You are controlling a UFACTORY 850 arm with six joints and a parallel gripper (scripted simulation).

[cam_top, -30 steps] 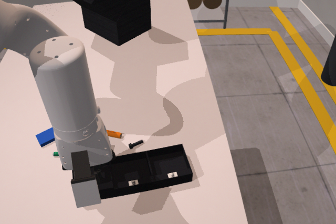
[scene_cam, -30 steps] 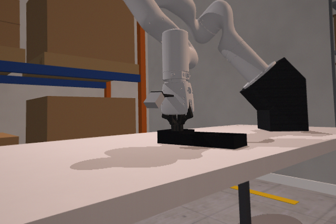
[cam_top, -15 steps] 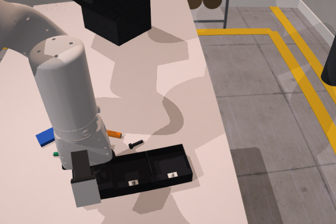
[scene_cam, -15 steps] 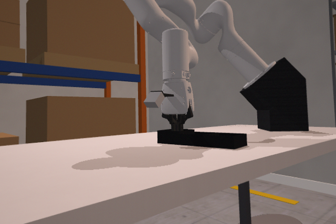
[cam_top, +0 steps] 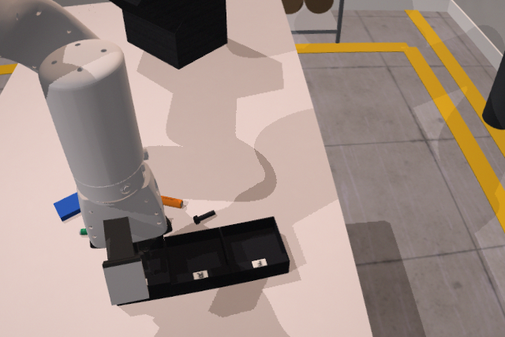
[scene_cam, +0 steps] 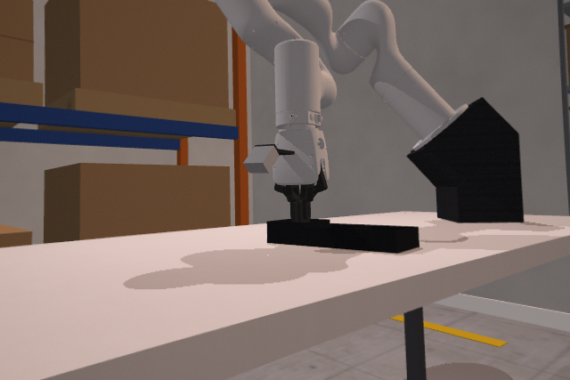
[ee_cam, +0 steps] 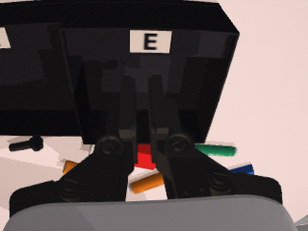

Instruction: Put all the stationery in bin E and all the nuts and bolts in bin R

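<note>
The black three-compartment tray lies 80 mm to the left of my hand, 30 mm below it and 10 mm ahead of it. The rest, counted from my hand: green battery (110 mm behind, 60 mm to the right, 50 mm below); eraser (90 mm behind, 50 mm below, 30 mm to the left); black bolt (110 mm to the left, 70 mm behind, 50 mm below).
</note>
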